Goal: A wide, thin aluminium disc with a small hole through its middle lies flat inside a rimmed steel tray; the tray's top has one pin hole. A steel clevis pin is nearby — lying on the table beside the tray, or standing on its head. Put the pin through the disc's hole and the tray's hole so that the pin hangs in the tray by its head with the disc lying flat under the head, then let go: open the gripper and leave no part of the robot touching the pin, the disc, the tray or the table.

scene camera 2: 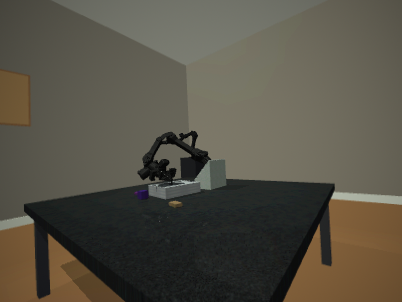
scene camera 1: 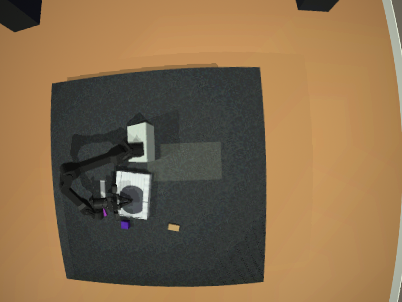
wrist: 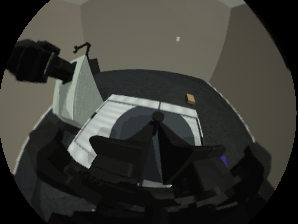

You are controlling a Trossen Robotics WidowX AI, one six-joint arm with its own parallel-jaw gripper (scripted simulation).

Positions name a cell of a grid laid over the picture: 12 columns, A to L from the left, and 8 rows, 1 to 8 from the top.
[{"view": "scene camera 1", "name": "rimmed steel tray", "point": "E5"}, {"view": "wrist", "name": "my gripper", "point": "G5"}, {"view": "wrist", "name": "grey aluminium disc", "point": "F5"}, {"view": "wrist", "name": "rimmed steel tray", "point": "E5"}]
